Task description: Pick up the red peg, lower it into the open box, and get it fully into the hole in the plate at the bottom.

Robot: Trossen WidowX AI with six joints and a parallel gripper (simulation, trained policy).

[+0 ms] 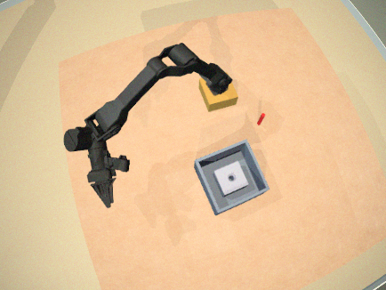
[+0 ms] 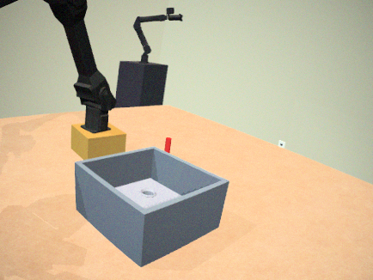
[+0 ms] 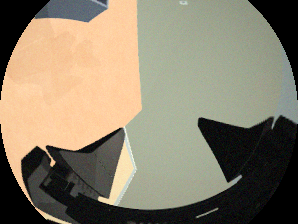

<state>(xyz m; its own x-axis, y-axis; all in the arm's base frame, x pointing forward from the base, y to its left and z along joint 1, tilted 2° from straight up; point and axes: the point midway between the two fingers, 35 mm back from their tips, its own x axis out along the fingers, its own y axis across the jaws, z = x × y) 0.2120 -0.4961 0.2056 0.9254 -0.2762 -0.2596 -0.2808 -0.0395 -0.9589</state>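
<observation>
My gripper tip is now 59 cm to the right of the red peg, 21 cm above it and 6 cm past it. The rest, counted from my gripper tip: grey box: 37 cm to the left, 23 cm below, 7 cm ahead; then pale plate: 37 cm to the left, 21 cm below, 7 cm ahead.
</observation>
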